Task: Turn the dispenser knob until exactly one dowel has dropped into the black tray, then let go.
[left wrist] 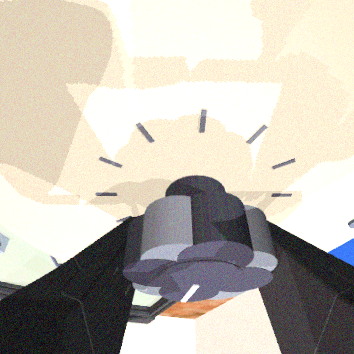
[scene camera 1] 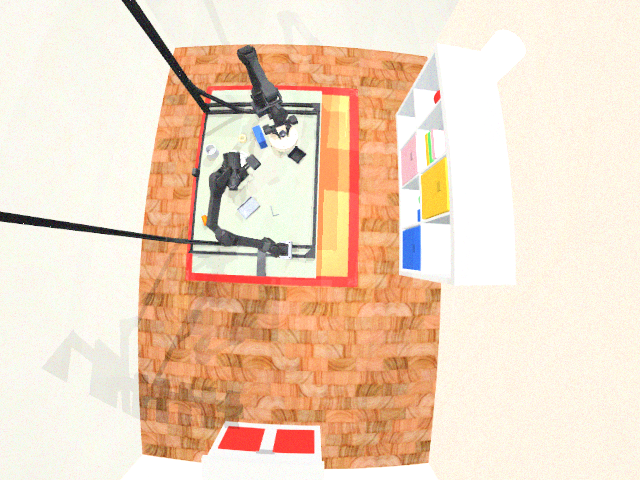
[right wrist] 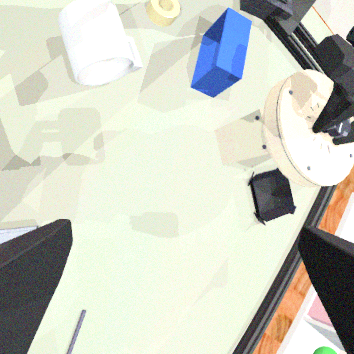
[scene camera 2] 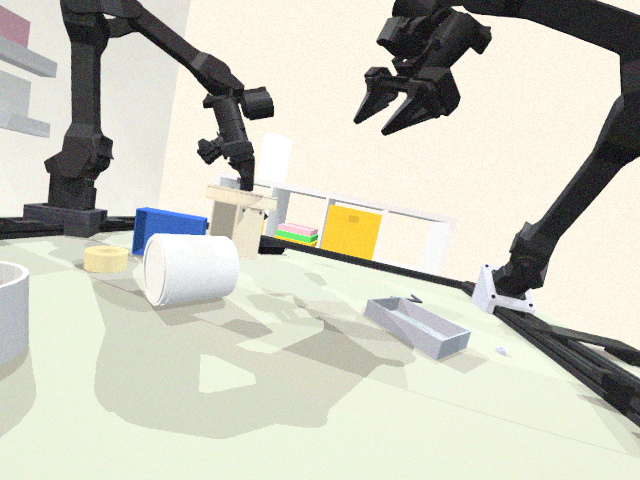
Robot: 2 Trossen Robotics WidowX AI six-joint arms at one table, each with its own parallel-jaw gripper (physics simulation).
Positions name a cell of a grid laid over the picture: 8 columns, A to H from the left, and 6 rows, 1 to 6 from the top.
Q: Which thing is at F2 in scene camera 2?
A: The right gripper.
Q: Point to a white cylinder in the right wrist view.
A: At C1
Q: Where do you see a blue box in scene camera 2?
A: B3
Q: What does the tape roll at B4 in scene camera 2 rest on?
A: The table.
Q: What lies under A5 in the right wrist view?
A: The right gripper.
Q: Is the right gripper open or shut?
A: Open.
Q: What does the white cylinder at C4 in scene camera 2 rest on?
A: The table.
